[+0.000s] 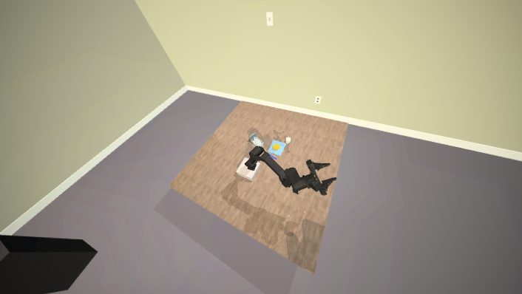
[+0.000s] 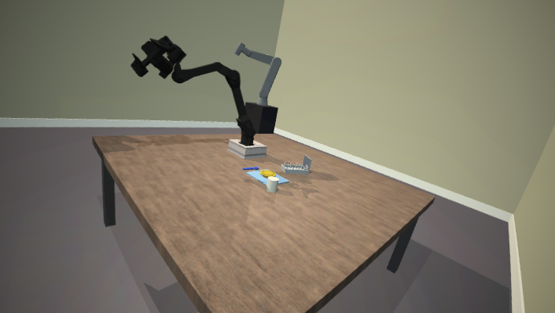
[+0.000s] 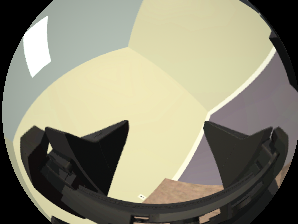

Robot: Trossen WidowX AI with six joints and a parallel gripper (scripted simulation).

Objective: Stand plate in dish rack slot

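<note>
Now: the yellow plate 44 cm below my gripper tip, 42 cm to the left of it and 36 cm ahead of it. From my gripper tip the other things lie so: light blue mat (45 cm below, 41 cm to the left, 37 cm ahead); then blue utensil (45 cm below, 43 cm to the left, 26 cm ahead); then cream cup (46 cm ahead, 43 cm below, 33 cm to the left).
</note>
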